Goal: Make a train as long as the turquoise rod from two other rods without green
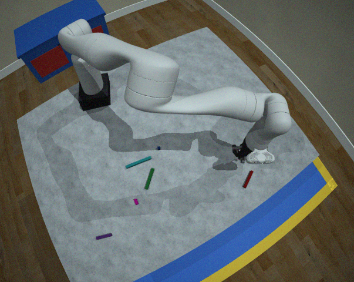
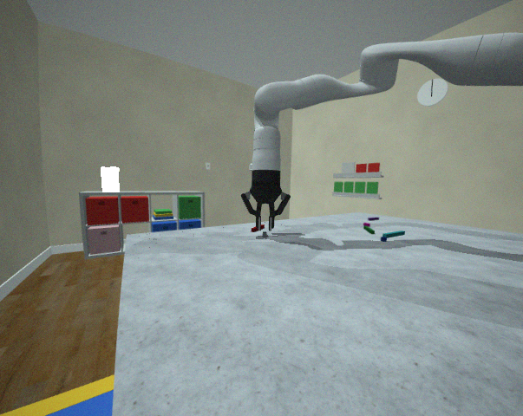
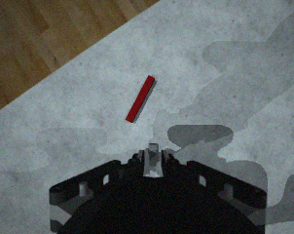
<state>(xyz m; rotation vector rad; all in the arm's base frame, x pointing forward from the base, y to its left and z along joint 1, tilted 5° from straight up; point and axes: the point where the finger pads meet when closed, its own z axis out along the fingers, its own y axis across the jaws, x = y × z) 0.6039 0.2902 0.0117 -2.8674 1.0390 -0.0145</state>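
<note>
The grey rod lies 3 cm below my hand. Also, from my hand: small blue rod: 23 cm behind, 22 cm to the right, 3 cm below; red rod: 7 cm ahead, 4 cm to the right, 3 cm below; green rod: 32 cm to the right, 16 cm behind, 3 cm below.
</note>
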